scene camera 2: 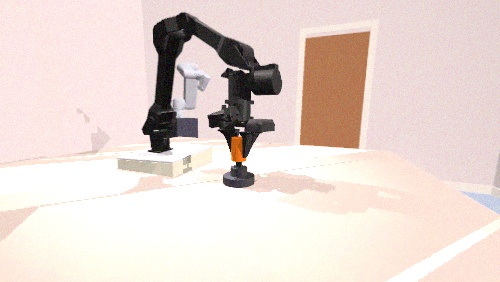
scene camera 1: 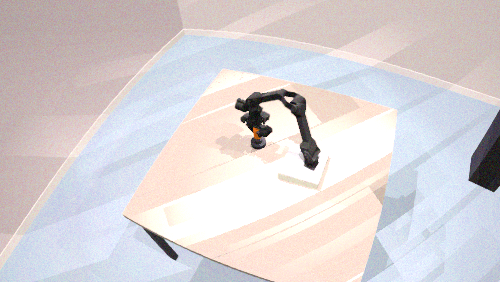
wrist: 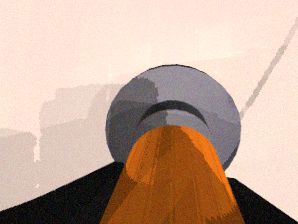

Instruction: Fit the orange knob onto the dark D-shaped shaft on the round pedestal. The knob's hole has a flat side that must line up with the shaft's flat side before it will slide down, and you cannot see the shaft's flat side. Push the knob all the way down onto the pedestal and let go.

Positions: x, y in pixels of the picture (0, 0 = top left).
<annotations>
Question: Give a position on an orange knob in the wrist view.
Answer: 171, 167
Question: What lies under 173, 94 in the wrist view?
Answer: A pedestal.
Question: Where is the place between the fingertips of my gripper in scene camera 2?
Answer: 239, 156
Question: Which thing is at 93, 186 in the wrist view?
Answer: My gripper.
</annotations>
